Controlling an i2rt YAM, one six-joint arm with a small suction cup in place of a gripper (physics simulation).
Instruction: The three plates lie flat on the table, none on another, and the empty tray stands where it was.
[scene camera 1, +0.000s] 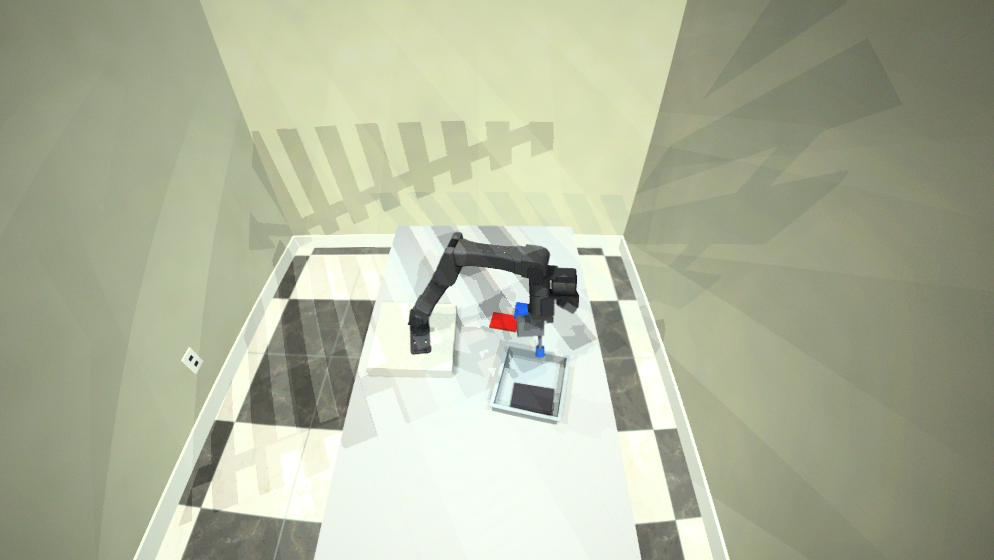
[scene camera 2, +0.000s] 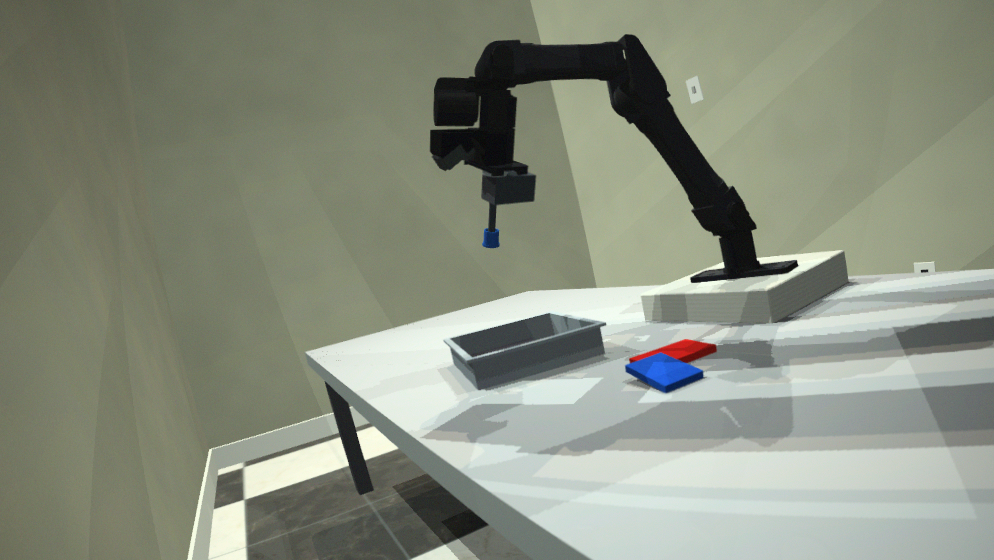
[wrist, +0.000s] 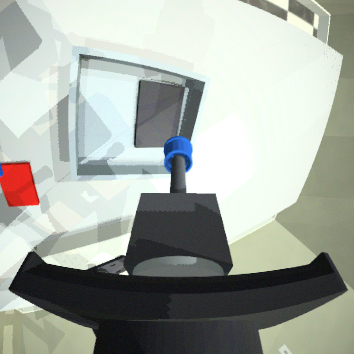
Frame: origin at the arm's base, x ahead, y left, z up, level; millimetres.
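Seen in the pictures: hand at its tool point: (scene camera 1: 540, 354) (scene camera 2: 490, 245) (wrist: 177, 148); arm's base at its link origin: (scene camera 1: 419, 330) (scene camera 2: 742, 274).
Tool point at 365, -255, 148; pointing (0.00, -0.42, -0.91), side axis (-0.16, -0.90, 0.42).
Observation:
Offsets run from my tool point to a thing's top centre, as dx, dy, dz. Level surfaces: height alone.
A dark plate @[-16, -44, -191] (scene camera 1: 532, 398) (wrist: 160, 114) lies flat on the floor of the grey tray @[-10, +5, -155] (scene camera 1: 525, 415) (scene camera 2: 542, 365) (wrist: 74, 115), near one wall. A red plate @[-50, +289, -195] (scene camera 1: 502, 321) (scene camera 2: 688, 349) (wrist: 21, 185) lies flat on the table beside the tray. A blue plate @[+28, +327, -183] (scene camera 1: 520, 308) (scene camera 2: 664, 372) lies next to the red one, close at a corner; I cannot tell whether they touch. My arm hides part of both in scene camera 1. My gripper (scene camera 1: 540, 353) (scene camera 2: 491, 240) (wrist: 178, 152), a blue suction cup, is open and bears nothing. It hangs high above the tray's area, pointing down.
The arm stands on a pale base block (scene camera 1: 389, 340) (scene camera 2: 702, 307), on the same white table @[dz -205] (scene camera 1: 473, 480) (scene camera 2: 695, 480) as the tray and plates. The tray's raised walls surround the dark plate. Broad shadows cross the table.

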